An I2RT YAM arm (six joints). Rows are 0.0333 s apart.
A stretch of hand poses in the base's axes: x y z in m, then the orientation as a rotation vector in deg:
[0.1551, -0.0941, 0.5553, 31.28, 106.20, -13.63]
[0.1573, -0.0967, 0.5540, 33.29, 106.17, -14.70]
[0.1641, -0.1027, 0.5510, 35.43, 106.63, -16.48]
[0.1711, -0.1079, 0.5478, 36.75, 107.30, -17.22]
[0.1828, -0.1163, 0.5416, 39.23, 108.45, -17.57]
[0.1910, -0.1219, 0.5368, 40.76, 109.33, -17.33]
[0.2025, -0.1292, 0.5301, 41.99, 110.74, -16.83]
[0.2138, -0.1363, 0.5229, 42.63, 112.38, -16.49]
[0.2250, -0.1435, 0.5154, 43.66, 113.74, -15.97]
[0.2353, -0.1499, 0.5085, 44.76, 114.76, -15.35]
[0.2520, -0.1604, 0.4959, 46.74, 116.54, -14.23]
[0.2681, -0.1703, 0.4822, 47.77, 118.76, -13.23]
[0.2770, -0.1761, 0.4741, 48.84, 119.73, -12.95]
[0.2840, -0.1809, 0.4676, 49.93, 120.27, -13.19]
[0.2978, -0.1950, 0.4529, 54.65, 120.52, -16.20]
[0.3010, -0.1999, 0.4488, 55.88, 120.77, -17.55]
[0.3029, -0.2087, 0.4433, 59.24, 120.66, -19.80]
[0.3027, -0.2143, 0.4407, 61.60, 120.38, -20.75]
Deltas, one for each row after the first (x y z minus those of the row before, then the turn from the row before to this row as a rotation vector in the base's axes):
[0.0022, -0.0026, -0.0013, 0.34, 0.37, -1.90]
[0.0068, -0.0060, -0.0030, 0.08, 1.06, -2.25]
[0.0070, -0.0052, -0.0032, 0.38, 0.92, -1.16]
[0.0117, -0.0084, -0.0062, 1.35, 1.33, -1.69]
[0.0082, -0.0056, -0.0048, 1.17, 0.85, -0.80]
[0.0115, -0.0073, -0.0067, 1.33, 1.23, -0.39]
[0.0113, -0.0071, -0.0072, 1.00, 1.45, -0.01]
[0.0112, -0.0072, -0.0075, 1.22, 1.18, -0.26]
[0.0103, -0.0064, -0.0069, 1.21, 0.85, -0.33]
[0.0167, -0.0105, -0.0126, 2.15, 1.49, -0.60]
[0.0161, -0.0099, -0.0137, 1.76, 1.82, 0.10]
[0.0089, -0.0058, -0.0081, 0.94, 0.95, -0.44]
[0.0070, -0.0048, -0.0065, 0.48, 0.74, -0.72]
[0.0138, -0.0141, -0.0147, 0.20, 2.07, -4.20]
[0.0032, -0.0049, -0.0041, -0.22, 0.93, -1.23]
[0.0019, -0.0088, -0.0055, 0.03, 1.35, -3.04]
[-0.0002, -0.0056, -0.0026, 0.34, 0.56, -1.98]

